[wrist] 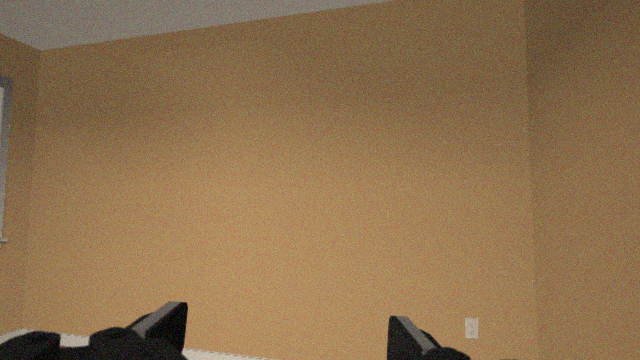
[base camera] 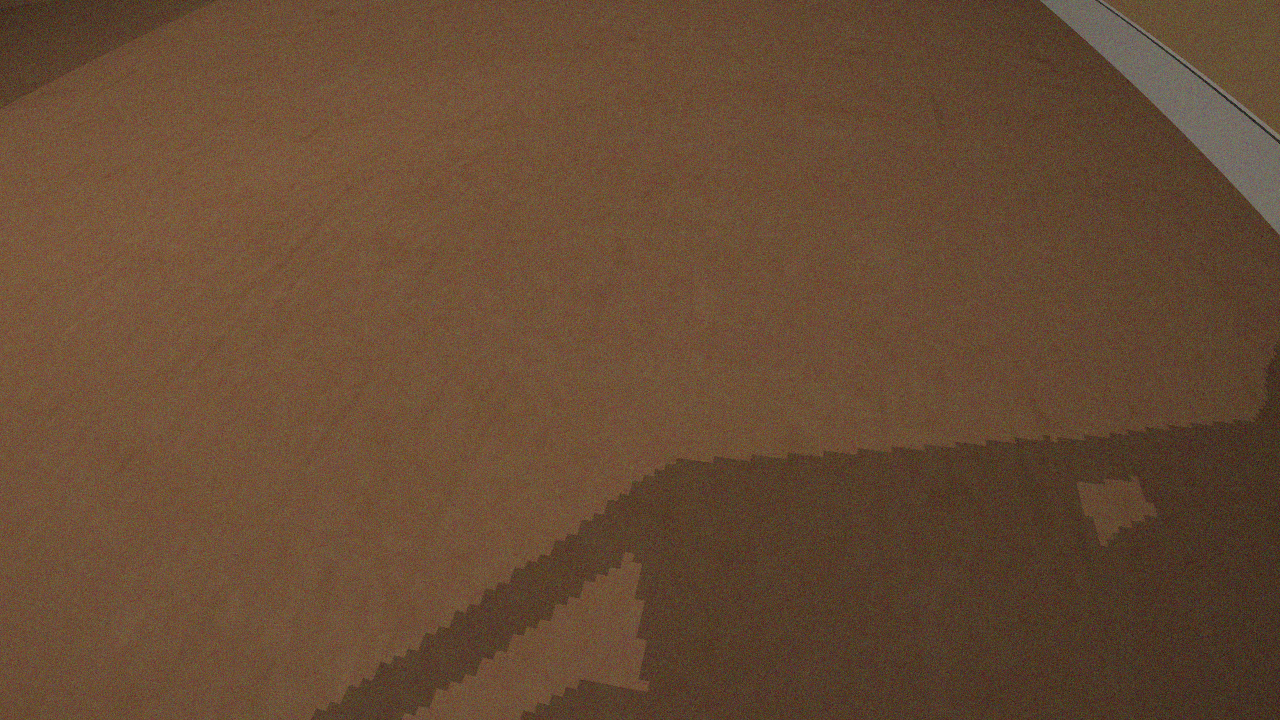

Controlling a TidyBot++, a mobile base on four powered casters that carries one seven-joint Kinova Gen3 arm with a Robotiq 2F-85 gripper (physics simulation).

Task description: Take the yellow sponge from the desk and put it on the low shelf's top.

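Places are measured from the arm's base along level axes (x left, y back, z up), in metres.
Where they show: gripper, fingertip midpoint: (wrist: 288, 332).
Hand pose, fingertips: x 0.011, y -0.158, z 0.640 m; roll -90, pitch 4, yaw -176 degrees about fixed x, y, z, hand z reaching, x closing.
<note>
After its pixels a point has its place.
My gripper (wrist: 288, 332) {x 0.011, y -0.158, z 0.640 m} is open, with its two black fingers wide apart at the bottom of the wrist view and a wall behind them. Nothing shows between the fingers. The yellow sponge, the desk and the low shelf do not show in either view.
The brown floor (base camera: 537, 268) {x 0.054, y -0.617, z -0.396 m} fills most of the base camera view, with a dark shadow at the lower right. A white baseboard (base camera: 1181, 98) {x -0.904, y -1.027, z -0.355 m} runs along the wall at the upper right. In the wrist view, a tan wall (wrist: 300, 175) {x 0.168, y -2.379, z 0.906 m} carries a white outlet (wrist: 471, 328) {x -0.845, y -2.120, z 0.003 m}; a window edge (wrist: 4, 160) {x 2.523, y -2.735, z 1.046 m} shows at far left.
</note>
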